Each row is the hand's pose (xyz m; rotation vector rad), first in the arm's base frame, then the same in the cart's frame.
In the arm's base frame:
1: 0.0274 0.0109 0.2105 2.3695 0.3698 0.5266
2: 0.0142 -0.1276 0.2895 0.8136 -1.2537 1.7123
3: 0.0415 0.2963 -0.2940 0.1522 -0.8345 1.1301
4: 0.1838 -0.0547 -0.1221 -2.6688 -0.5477 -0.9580
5: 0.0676 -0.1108 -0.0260 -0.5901 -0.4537 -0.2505
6: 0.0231 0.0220 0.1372 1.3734 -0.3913 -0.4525
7: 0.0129 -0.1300 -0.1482 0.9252 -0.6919 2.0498
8: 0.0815 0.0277 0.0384 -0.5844 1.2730 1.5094
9: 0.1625 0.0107 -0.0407 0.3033 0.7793 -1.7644
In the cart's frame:
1: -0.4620 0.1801 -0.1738 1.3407 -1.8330 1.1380
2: -0.5925 0.2048 -0.2631 -1.2277 -2.0271 0.6444
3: 0.0633 -0.0583 -0.1159 -0.9912 -1.7589 -0.4386
4: -0.3136 -0.1498 -0.2661 1.2065 -1.2144 2.2757
5: -0.3712 -0.0159 -0.3341 -0.3435 -1.1752 -2.1324
6: -0.4002 0.1435 -0.1927 1.2356 -2.5561 -0.6739
7: -0.2711 -0.0481 -0.4191 -0.9152 -1.6035 0.9134
8: -0.3467 0.0419 -0.1942 -0.2178 0.1743 -0.1127
9: -0.3289 -0.0712 -0.1958 2.3258 -0.4265 -2.0096

